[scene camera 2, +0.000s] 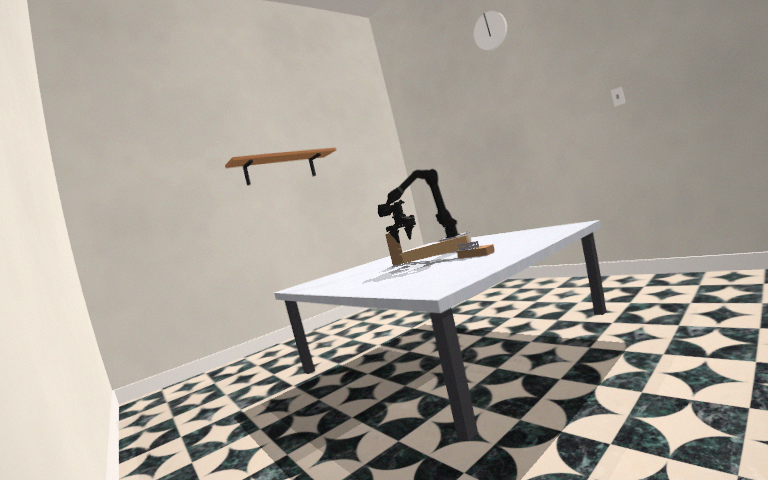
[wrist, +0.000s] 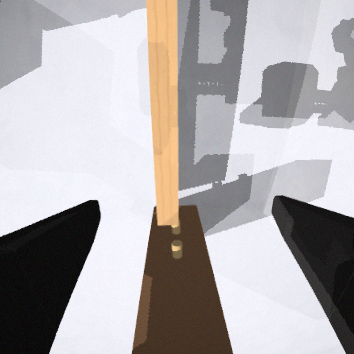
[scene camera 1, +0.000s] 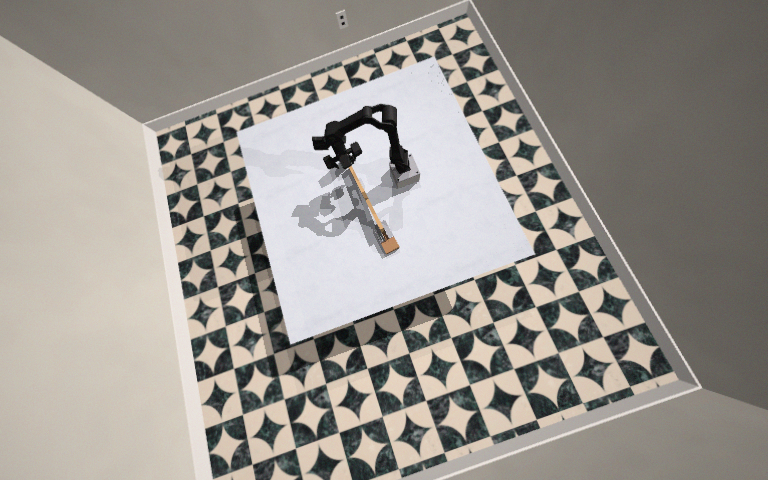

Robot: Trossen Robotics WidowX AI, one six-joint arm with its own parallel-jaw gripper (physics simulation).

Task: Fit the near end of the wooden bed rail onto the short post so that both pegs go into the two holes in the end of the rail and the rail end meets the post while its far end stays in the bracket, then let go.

My gripper (wrist: 187, 206) is open and holds nothing. Also in view: a wooden bed rail (scene camera 2: 451, 245).
The wooden bed rail also shows in the wrist view (wrist: 161, 29).
